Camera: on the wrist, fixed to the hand. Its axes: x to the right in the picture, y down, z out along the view.
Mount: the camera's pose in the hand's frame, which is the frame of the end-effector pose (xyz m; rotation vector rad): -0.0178 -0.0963 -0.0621 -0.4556 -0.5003 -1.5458
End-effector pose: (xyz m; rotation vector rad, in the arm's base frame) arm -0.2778 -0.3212 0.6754 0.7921 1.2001 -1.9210
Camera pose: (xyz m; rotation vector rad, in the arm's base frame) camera -0.3402 -0.2305 0.7117 1.0406 -1.7413 2.1177
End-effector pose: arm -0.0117 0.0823 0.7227 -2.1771 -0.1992 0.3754
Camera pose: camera -0.0081 0.0871 0.8385 -1.6321 -2.1862 -0.0718
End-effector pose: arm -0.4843 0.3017 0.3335 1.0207 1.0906 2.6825
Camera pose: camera -0.5248 0.3312 0.2289 0.3563 0.6065 1.2030
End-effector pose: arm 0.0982 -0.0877 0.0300 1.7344 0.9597 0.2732
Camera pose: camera 0.0044 -0.0485 -0.0258 0.2817 1.4062 -0.8400
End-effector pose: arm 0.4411 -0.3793 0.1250 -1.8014 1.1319 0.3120
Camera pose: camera 0.4933 -0.4088 0.2243 -2.2570 -0.8458 0.0412
